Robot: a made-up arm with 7 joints.
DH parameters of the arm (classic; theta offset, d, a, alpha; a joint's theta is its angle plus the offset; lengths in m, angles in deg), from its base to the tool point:
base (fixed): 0 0.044 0 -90
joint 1: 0 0.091 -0.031 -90
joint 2: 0 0.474 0.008 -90
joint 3: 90 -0.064 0.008 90
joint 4: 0 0.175 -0.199 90
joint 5: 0 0.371 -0.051 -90
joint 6: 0 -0.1 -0.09 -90
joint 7: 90 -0.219 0.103 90
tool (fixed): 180 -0.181 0 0
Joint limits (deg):
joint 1: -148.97..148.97
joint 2: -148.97..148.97
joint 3: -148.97..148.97
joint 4: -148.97..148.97
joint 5: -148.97..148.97
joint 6: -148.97..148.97
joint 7: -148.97..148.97
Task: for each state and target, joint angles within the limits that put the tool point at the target. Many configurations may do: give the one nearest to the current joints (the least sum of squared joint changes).
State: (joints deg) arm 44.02 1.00 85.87 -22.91 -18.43 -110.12 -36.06
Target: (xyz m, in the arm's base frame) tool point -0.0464 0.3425 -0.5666
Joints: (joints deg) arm 47.70 -15.03 96.65 -8.41 -20.41 -109.79 -37.00
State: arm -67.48 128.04 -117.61 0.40 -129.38 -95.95 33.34
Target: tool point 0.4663 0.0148 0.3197
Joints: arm -82.44 148.97 -134.52 34.30 -120.55 -144.62 33.05
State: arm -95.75 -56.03 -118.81 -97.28 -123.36 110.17 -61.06
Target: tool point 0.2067 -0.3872 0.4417
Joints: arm -106.45 -67.30 -132.80 -93.80 -108.28 110.61 -58.18
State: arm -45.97 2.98 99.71 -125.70 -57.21 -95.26 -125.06
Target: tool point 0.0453 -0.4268 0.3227
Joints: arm -97.43 -4.06 98.75 -109.01 -70.52 -81.41 -124.10
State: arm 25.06 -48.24 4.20 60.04 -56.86 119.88 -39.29
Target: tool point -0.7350 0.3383 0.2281
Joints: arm 44.72 -56.32 7.90 50.12 -68.02 110.71 -37.28
